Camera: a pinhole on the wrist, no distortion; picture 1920 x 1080 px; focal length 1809.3 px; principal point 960.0 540.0 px. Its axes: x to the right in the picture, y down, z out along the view. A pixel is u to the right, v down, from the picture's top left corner.
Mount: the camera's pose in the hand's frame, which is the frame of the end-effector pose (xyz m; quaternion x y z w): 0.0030 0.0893 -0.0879 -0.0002 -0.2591 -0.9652 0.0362
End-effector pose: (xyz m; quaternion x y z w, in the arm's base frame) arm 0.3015 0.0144 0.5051 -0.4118 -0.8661 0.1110 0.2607
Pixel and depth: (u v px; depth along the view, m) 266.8 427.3 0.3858
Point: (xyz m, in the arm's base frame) 0.3069 0.3282 0.2345
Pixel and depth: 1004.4 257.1 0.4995
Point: 0.4139 0.2609 0.0748
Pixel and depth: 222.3 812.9 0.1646
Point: 0.3313 0.1674 0.4116
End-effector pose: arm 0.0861 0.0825 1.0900 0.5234 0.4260 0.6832 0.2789
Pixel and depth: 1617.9 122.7 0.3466
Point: 0.3133 -0.1337 1.3234
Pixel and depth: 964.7 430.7 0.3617
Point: 0.3109 0.0005 1.3588
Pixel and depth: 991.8 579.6 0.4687
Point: 0.4183 0.0141 1.3873
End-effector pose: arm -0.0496 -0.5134 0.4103 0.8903 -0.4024 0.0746 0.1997
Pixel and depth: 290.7 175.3 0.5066
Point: -0.2738 -1.0203 0.3233
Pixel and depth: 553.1 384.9 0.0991
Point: -0.1445 -0.6144 0.4668
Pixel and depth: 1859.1 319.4 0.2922
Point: -0.3444 -0.6257 0.3056
